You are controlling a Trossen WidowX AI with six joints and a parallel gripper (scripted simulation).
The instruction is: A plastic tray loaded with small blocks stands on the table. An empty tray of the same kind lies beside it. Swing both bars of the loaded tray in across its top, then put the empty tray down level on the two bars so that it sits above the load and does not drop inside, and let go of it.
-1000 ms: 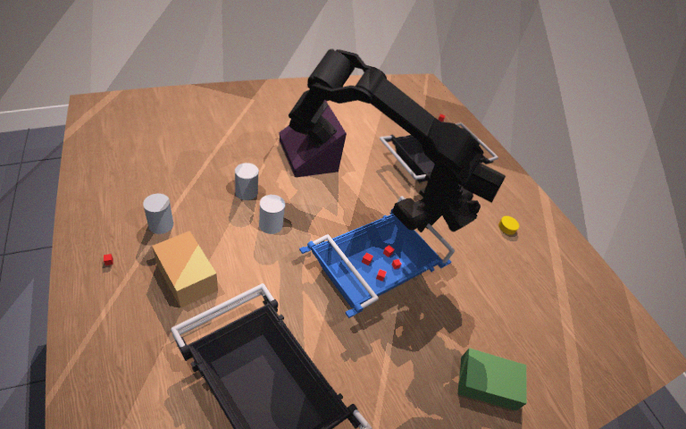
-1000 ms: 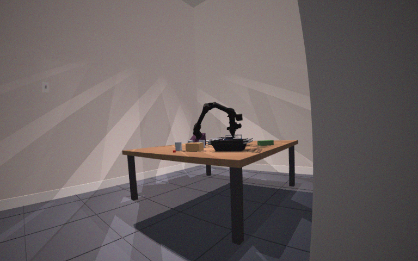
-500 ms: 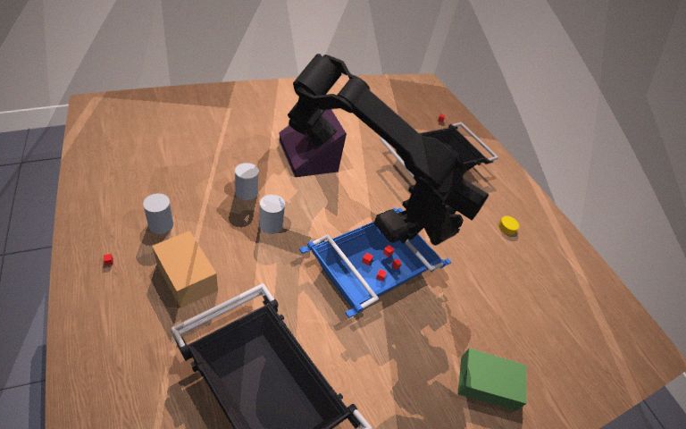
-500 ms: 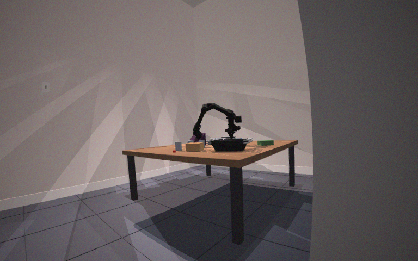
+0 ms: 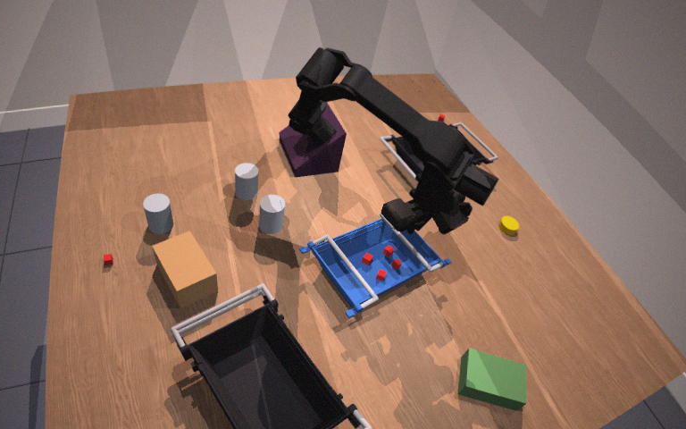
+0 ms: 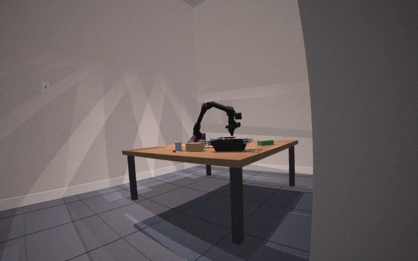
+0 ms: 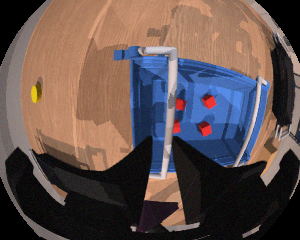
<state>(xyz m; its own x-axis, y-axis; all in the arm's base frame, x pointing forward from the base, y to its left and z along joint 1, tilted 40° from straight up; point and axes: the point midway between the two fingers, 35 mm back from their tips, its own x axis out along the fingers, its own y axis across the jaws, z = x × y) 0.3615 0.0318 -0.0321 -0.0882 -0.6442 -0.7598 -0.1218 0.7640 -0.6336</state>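
Right now my gripper tip is 290 mm to the right of the black tray, 260 mm past it and 50 mm above it. Also, from my gripper tip: yellow disc (340 mm to the left, 80 mm below, 20 mm ahead); tan box (460 mm to the right, 110 mm behind, 60 mm below); green block (330 mm ahead, 70 mm below).
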